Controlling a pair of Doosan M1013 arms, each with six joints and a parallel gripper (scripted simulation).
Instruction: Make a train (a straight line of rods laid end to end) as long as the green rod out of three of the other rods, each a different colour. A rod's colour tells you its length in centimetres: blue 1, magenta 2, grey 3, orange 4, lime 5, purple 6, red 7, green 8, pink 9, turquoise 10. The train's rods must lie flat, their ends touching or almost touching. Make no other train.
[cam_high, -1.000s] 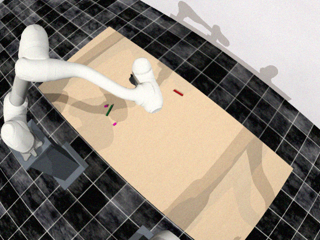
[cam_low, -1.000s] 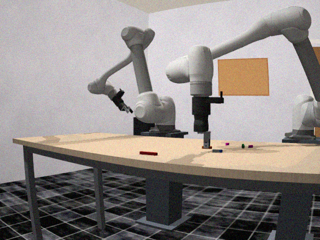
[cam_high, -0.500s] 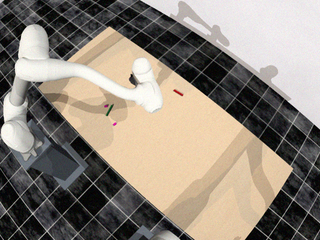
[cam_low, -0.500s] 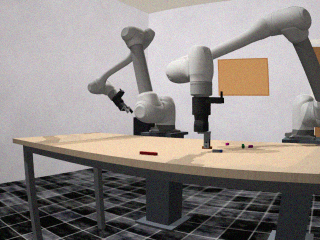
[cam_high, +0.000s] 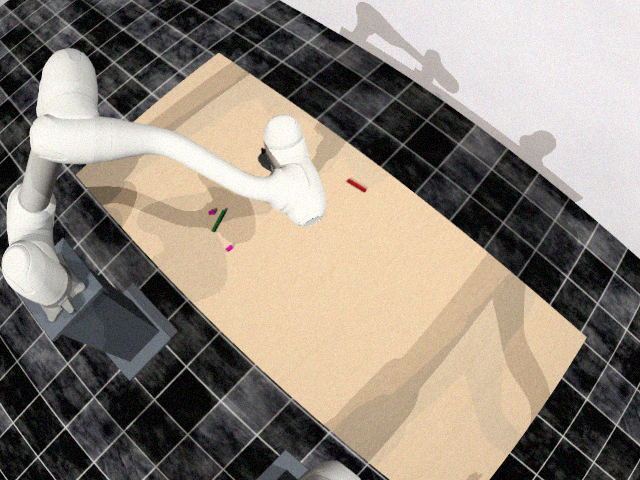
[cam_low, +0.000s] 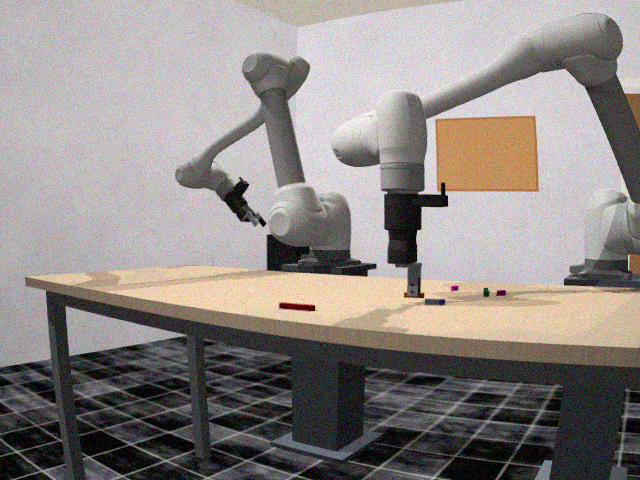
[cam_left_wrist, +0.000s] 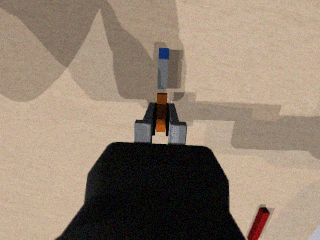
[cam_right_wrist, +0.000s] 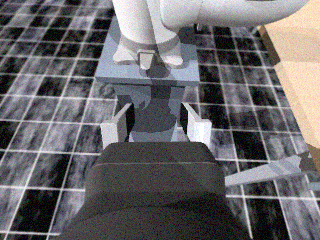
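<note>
My left hand is 40 mm to the right of the grey rod, 30 mm above it and 10 mm past it. Round my left hand: orange rod 20 mm below; then blue rod 60 mm to the left, 30 mm below, 10 mm behind; then green rod 210 mm behind, 90 mm to the left, 30 mm below.
</note>
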